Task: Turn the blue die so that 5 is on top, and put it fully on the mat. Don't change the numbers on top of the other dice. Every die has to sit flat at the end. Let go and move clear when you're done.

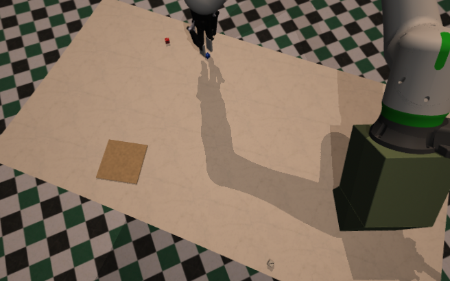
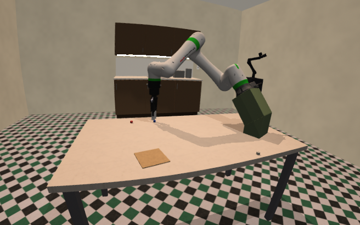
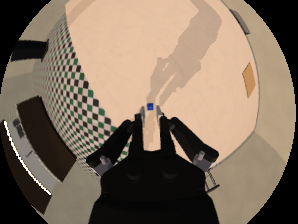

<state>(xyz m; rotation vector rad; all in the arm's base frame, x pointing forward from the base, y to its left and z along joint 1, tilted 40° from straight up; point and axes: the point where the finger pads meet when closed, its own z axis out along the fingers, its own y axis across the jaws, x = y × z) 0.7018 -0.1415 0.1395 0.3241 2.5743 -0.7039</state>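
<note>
Right now my hand is 50 mm above the blue die and 10 mm past it. Also, from my hand: red die (180 mm ahead, 50 mm below, 10 mm to the left); brown mat (520 mm to the left, 60 mm ahead, 50 mm below); white die (600 mm to the left, 530 mm behind, 50 mm below).
</note>
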